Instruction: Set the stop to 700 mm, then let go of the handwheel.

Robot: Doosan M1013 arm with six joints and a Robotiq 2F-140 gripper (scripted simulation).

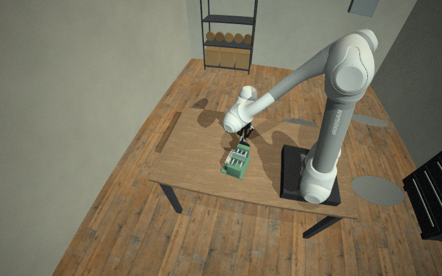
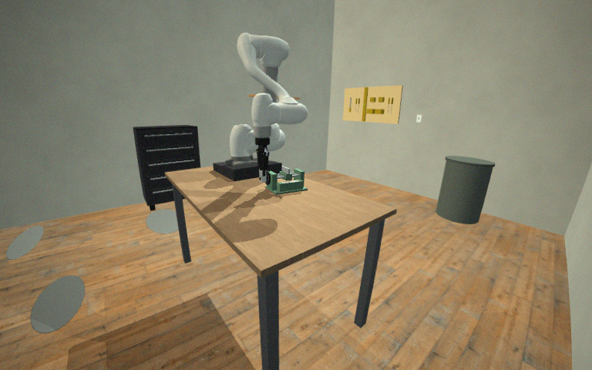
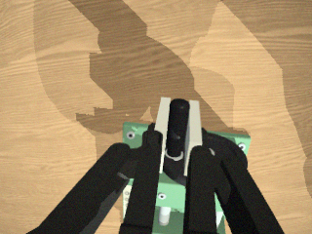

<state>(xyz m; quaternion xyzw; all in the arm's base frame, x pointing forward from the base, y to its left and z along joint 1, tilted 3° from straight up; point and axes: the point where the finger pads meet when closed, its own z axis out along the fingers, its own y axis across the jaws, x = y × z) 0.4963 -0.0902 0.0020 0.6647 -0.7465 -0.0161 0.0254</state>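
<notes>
Now: the green stop fixture 150 mm to the left of my hand and 10 mm below it. Also, from my hand: black crank handle 20 mm below.
</notes>
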